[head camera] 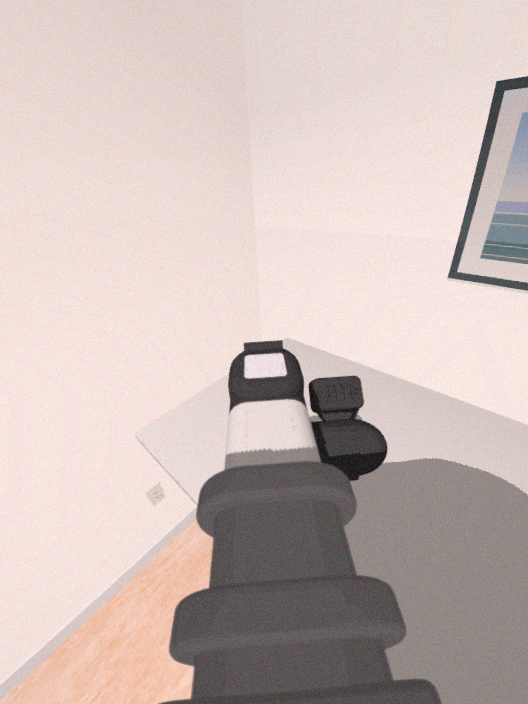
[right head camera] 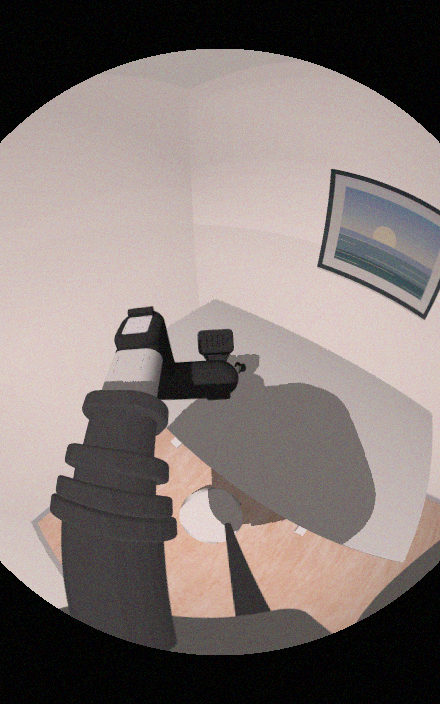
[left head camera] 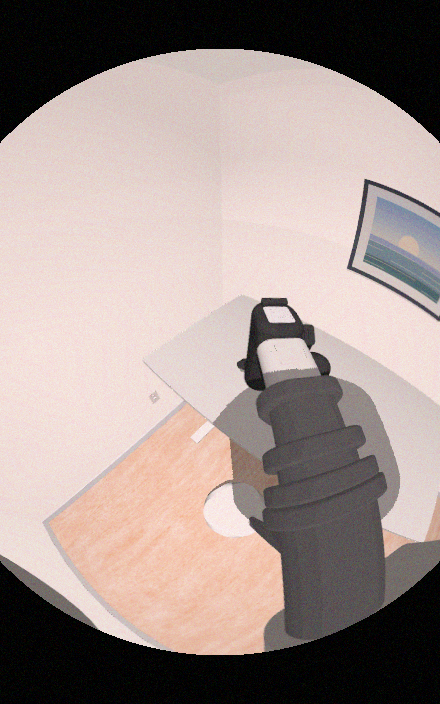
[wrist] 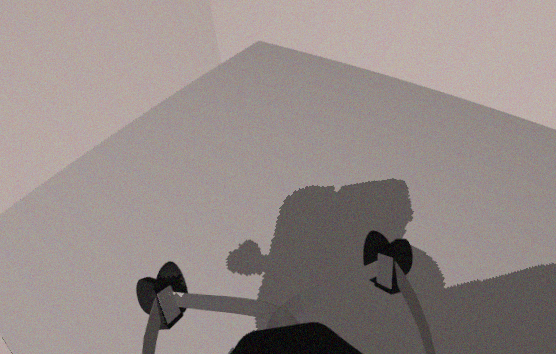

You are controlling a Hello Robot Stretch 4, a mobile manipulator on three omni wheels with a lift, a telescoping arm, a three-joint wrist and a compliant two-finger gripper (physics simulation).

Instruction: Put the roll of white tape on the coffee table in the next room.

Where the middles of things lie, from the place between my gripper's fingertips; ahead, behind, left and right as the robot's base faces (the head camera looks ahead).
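There is the framed sunset picture (right head camera: 374, 233), and I see it far above my hand, far to the right of it and a fair way ahead of it.
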